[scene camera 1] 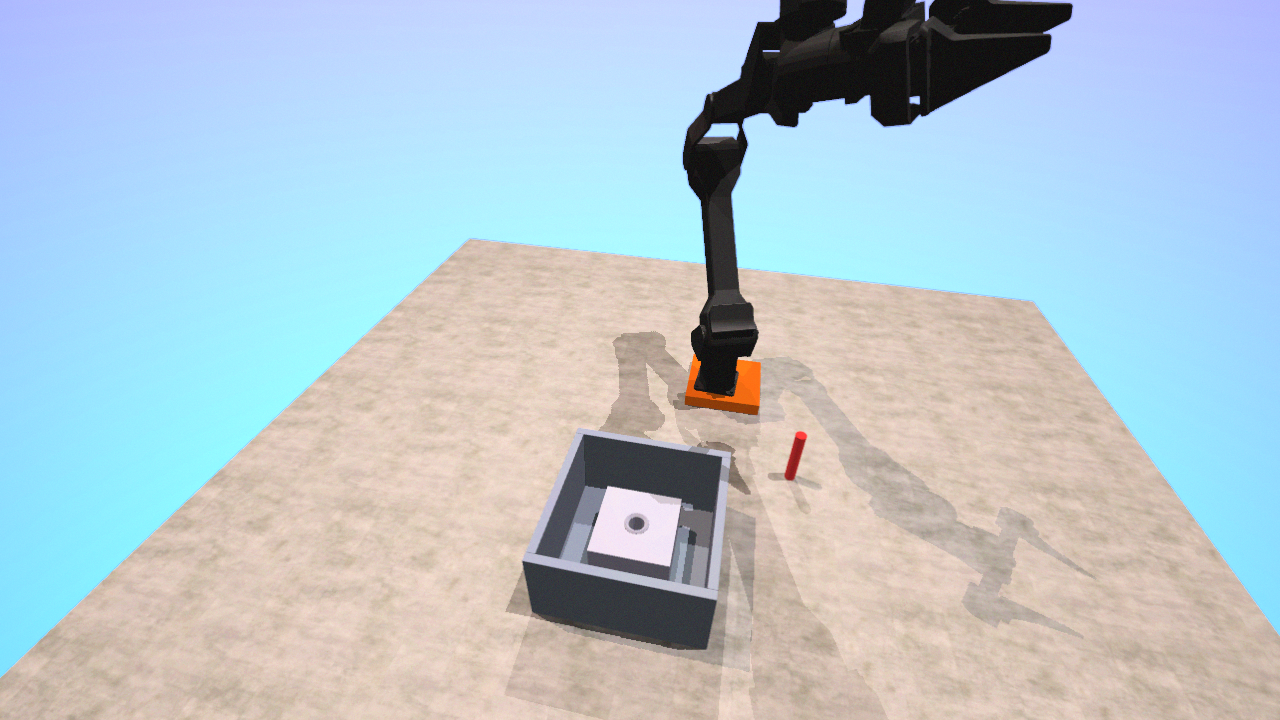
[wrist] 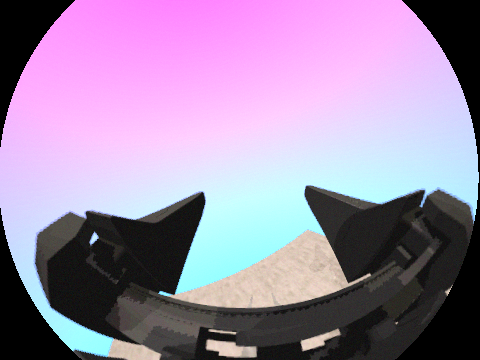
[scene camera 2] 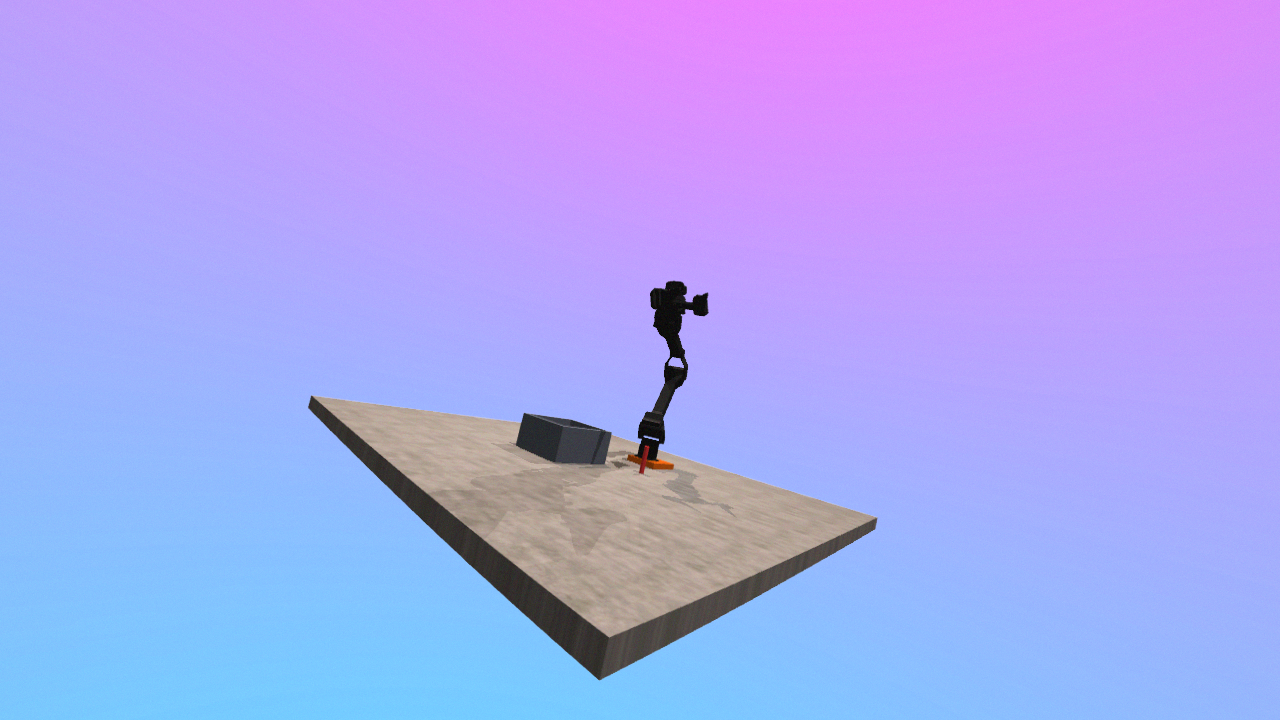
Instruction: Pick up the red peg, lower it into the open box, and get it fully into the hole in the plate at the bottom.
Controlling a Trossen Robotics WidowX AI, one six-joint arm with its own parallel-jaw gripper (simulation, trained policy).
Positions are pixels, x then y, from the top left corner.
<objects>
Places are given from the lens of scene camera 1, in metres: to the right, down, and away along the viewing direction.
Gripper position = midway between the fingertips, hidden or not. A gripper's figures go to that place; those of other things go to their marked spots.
my gripper (scene camera 1: 1062,26): 0.29, -0.23, 0.36
grey box (scene camera 1: 560,583): -0.08, 0.22, 0.53
</objects>
